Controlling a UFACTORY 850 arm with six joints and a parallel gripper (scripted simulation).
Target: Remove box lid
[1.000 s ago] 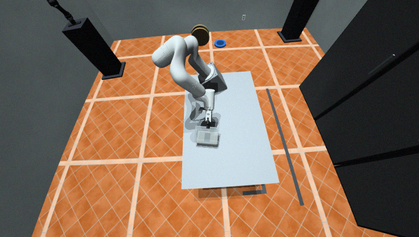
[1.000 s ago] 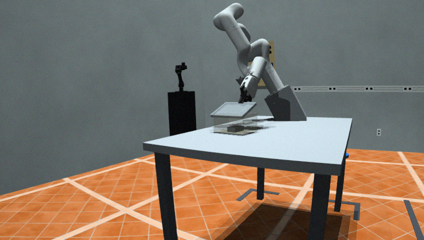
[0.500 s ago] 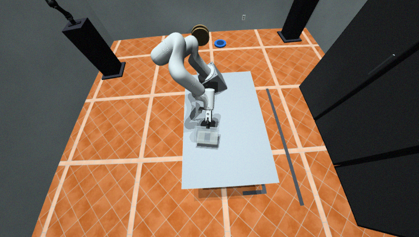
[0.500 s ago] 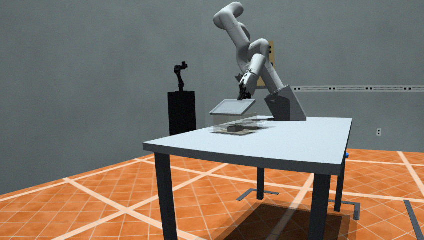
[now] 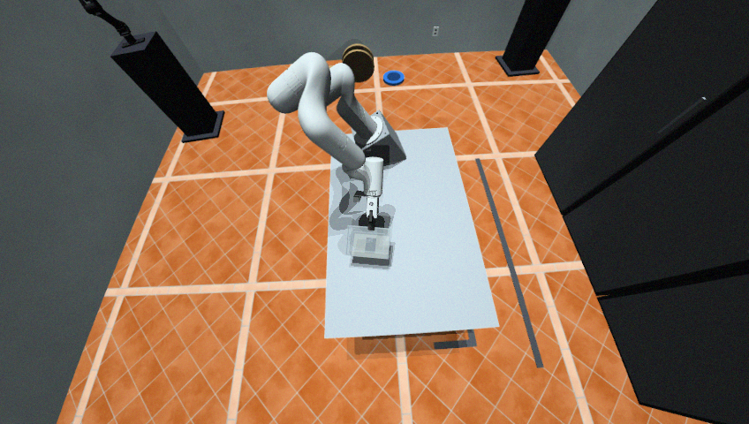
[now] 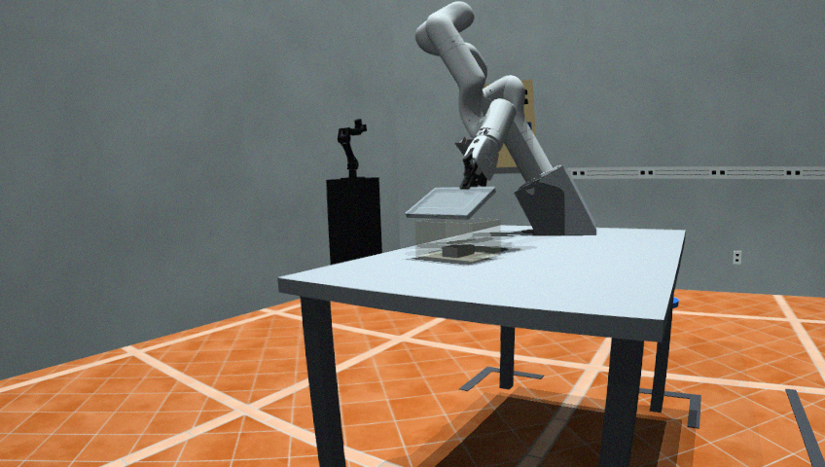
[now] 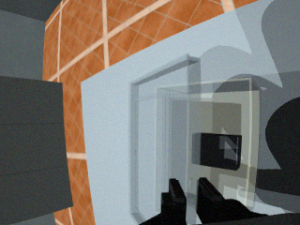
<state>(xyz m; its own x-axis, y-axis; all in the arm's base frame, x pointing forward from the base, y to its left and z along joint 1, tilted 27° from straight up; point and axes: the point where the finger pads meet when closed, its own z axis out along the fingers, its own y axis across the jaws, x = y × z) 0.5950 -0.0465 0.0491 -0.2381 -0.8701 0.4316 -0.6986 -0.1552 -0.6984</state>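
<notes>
Right now my hand is 7 cm short of the lid, 3 cm to the left of it and 4 cm above it. The rest, counted from my hand: clear box: 4 cm ahead, 2 cm to the right, 14 cm below.
</notes>
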